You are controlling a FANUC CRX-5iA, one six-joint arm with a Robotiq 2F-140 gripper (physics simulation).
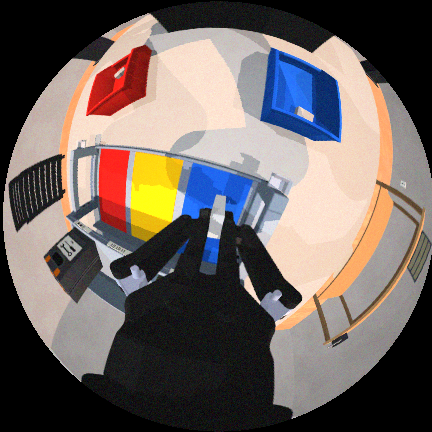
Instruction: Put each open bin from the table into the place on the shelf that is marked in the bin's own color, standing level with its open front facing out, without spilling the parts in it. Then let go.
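Places are measured from the arm's base along level axes (x ahead, y left, z up), in millimetres.
Pixels of known places: gripper, fingertip midpoint: (219, 203).
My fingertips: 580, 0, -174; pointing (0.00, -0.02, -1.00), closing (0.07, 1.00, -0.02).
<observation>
Behind a point stands the place of what it marks, as x, y, z.
A red open bin (137, 82) @[360, -159, -161] stands on the table (185, 75) @[351, -80, -193] at the upper left, with a small light part (119, 73) @[284, -248, -177] in it. A blue open bin (327, 87) @[341, 153, -145] stands at the upper right, with a light part (304, 113) @[409, 118, -175] in it. The grey shelf (275, 212) @[557, 65, -108] shows red (114, 190) @[576, -222, -186], yellow (156, 185) @[563, -111, -186] and blue (235, 180) @[544, 21, -186] marked places, side by side. My gripper (219, 203) @[580, 0, -174] is shut and empty. Its fingertips appear in front of the blue place and hide part of it. A yellow bin does not show.
A dark toolbox (77, 265) @[651, -216, -28] with orange parts is at the lower left, beside the shelf's front. A black slatted object (37, 190) is beyond the table's left edge. A wooden railed frame (400, 275) is beyond the right edge. A large dark shape (240, 15) lies across the top.
</observation>
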